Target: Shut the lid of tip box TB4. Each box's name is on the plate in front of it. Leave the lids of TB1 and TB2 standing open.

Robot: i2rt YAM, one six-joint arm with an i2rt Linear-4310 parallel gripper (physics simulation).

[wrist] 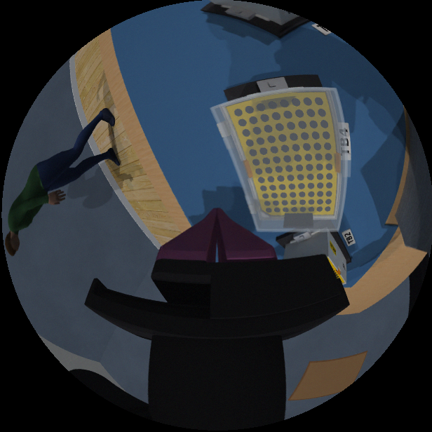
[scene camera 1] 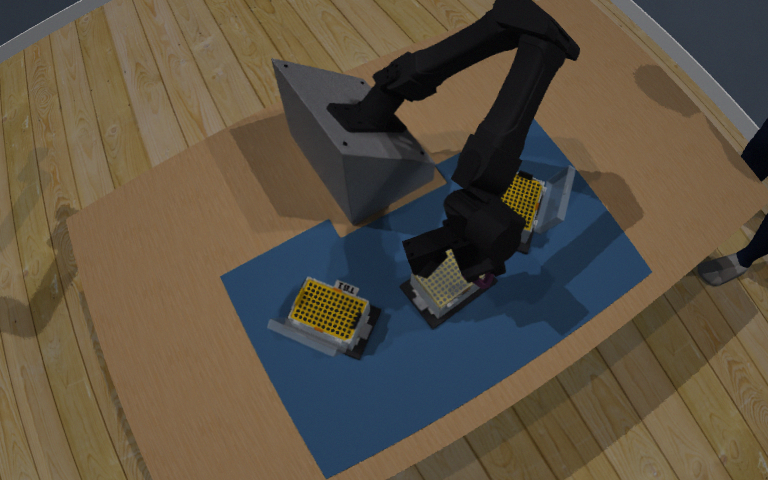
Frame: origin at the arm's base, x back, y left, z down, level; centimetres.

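Where they show: gripper, fingertip midpoint: [scene camera 1: 485, 287]; arm's base, origin of the base link: [scene camera 1: 367, 120].
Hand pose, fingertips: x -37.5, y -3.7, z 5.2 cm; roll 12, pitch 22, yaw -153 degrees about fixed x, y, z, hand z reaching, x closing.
Each offset is from my fingertips to the top centre of the thing. "*": to the spot under its first point. Level surfaces: height alone.
Tip box TB4 @[dx +7.7, dy -1.6, dz +1.7 cm] [scene camera 1: 440, 307] holds a yellow tip rack, and its name plate [wrist: 345, 141] shows in the wrist view. Its clear lid @[* dx +6.2, dy -3.9, dz +1.7 cm] [scene camera 1: 444, 278] [wrist: 287, 160] lies over the whole rack, whose holes look pale through it; whether it is fully seated I cannot tell. My gripper [scene camera 1: 484, 280] [wrist: 216, 214] is shut and empty, its purple fingertips together beside TB4 on the side away from the name plate. Tip box TB1 @[dx +14.9, dy -22.9, dz +2.0 cm] [scene camera 1: 328, 308] has its lid @[* dx +10.8, dy -29.7, dz -5.0 cm] [scene camera 1: 303, 337] standing open. Tip box TB2 @[dx +9.6, dy +18.7, dz +2.0 cm] [scene camera 1: 523, 200] has its lid [scene camera 1: 557, 198] [wrist: 310, 248] standing open.
The boxes stand on a blue mat @[dz +9.4 cm] [scene camera 1: 396, 390] [wrist: 165, 100] on a wooden table @[dz +9.8 cm] [scene camera 1: 130, 316]. The arm's grey base block [scene camera 1: 317, 135] stands behind the mat. TB2 is close beyond TB4 in the wrist view. A person [wrist: 30, 190] stands past the table edge.
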